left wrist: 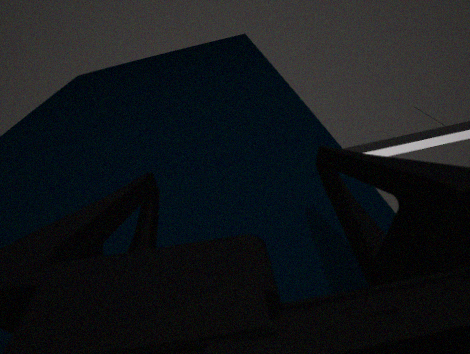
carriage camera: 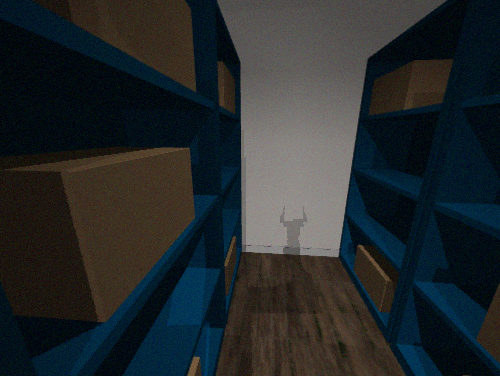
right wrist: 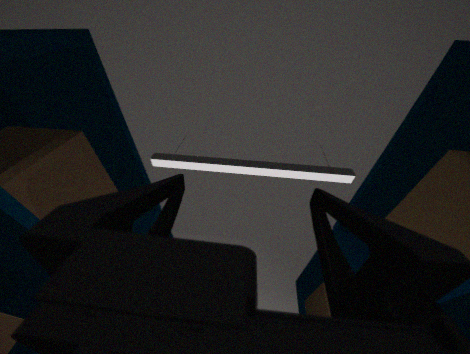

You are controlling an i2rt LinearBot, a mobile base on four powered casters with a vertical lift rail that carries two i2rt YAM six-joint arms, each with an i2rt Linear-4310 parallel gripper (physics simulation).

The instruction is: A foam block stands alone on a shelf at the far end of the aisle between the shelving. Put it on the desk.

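Places are measured from the left arm's base along level axes (x ahead, y left, z up), in metres.
Pixels of known places: left gripper, fingertip midpoint: (left wrist: 237, 168); right gripper, fingertip midpoint: (right wrist: 247, 188).
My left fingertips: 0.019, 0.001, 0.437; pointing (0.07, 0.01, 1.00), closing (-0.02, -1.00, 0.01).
Behind a point stands the place of what it marks, as x, y, z.
The foam block and the desk do not show in these views. Blue shelving stands on both sides of the aisle: the left shelving (carriage camera: 210, 125) {0.919, -0.158, 0.448} is close, and the right shelving (carriage camera: 430, 175) {0.867, -1.249, 0.213} is a little farther off. My left gripper (left wrist: 237, 168) {0.019, 0.001, 0.437} is open and empty, tilted upward, with a dark blue shelving panel (left wrist: 210, 110) {0.056, 0.017, 0.599} behind its fingers. My right gripper (right wrist: 247, 188) {0.044, -0.631, 0.433} is open and empty, also pointing upward, with the ceiling beyond its fingers.
A large cardboard box (carriage camera: 130, 235) {0.285, -0.091, 0.213} sits close on the left shelving. Another box (carriage camera: 430, 85) {1.190, -1.421, 0.687} is high on the right, and a low one (carriage camera: 372, 277) {1.172, -1.299, -0.651} is near the floor. The wooden floor (carriage camera: 295, 310) {1.113, -0.708, -0.897} runs to a pale wall (carriage camera: 300, 125) {1.841, -0.840, 0.480}. A ceiling lamp (right wrist: 250, 170) {0.654, -0.699, 1.181} hangs overhead.
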